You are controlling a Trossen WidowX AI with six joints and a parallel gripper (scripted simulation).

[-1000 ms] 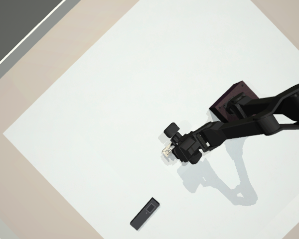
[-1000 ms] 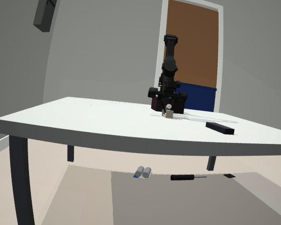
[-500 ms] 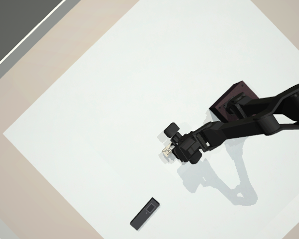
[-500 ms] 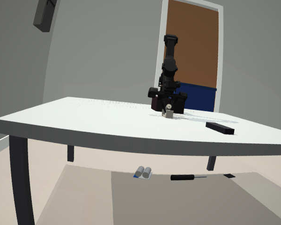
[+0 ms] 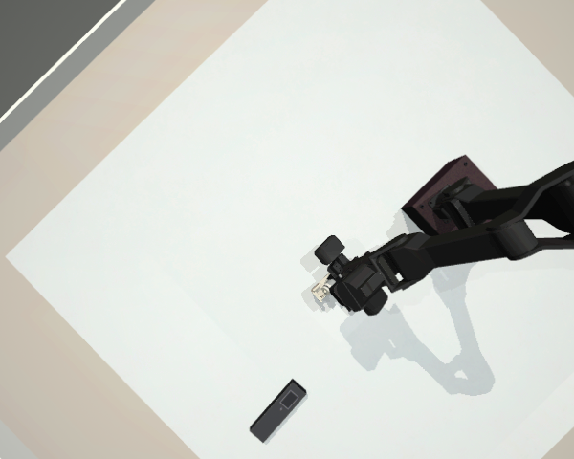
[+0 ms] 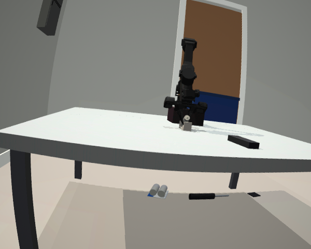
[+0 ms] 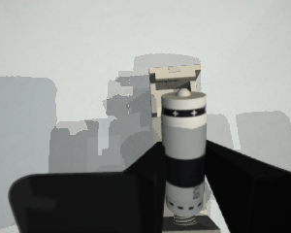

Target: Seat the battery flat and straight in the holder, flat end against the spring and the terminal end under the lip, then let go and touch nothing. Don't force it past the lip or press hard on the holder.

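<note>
Now: gripper tip 10 mm below the battery. From my gripper tip the other things lie so: screwdriver 310 mm ahead, 220 mm below, 70 mm to the left; black flat box 310 mm ahead, 150 mm to the left, 10 mm below.
</note>
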